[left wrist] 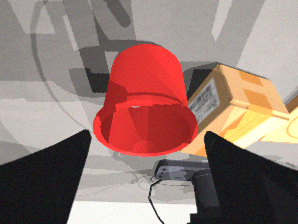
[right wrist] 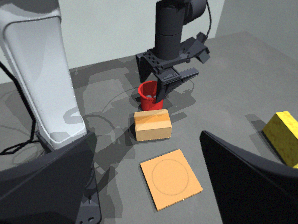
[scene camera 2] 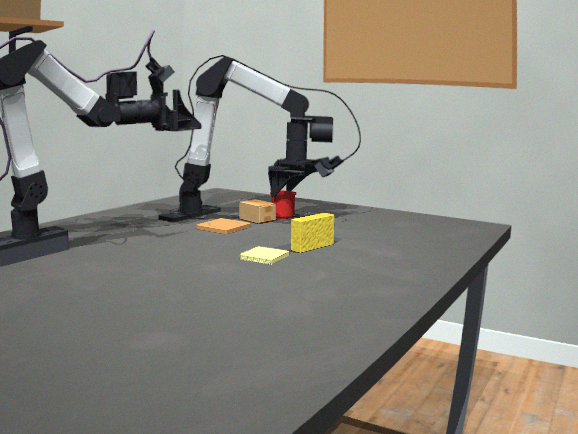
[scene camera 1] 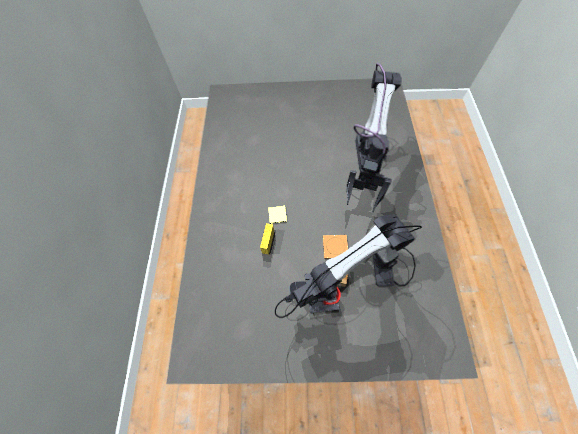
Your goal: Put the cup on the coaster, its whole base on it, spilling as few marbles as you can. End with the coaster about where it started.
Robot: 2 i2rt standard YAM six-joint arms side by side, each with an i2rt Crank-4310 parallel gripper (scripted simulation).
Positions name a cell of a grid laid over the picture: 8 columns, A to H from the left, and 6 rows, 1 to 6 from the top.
Scene:
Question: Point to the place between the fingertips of my left gripper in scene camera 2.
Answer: D3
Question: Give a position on a red cup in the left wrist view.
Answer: At E3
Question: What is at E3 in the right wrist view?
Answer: My left gripper.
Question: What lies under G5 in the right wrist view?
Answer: My right gripper.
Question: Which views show my right gripper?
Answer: The right wrist view, scene camera 2 and scene camera 1 only.

